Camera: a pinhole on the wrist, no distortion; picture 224 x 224 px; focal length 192.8 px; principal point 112.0 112.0 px. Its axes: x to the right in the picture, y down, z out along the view. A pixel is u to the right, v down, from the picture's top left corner.
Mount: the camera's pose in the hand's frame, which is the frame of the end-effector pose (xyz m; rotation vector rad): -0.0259 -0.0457 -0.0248 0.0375 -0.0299 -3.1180
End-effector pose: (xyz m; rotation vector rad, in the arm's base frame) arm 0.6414 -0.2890 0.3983 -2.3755 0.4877 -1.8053
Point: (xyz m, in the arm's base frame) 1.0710 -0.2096 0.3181
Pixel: 95.8 152.5
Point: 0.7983 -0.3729 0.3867
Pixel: 22.5 14.7
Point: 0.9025 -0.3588 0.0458
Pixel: 211.0 31.8
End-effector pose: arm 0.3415 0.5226 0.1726 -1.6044 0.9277 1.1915
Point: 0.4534 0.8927 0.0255
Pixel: 13.1 193.4
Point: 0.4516 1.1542 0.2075
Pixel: 113.6 201.2
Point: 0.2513 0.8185 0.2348
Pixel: 149.8 100.8
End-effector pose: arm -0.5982 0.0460 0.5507 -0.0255 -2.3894 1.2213
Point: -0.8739 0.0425 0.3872
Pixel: outside the picture
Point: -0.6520 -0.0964 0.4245
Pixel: 110.8 57.2
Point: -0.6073 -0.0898 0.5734
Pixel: 87.9 201.1
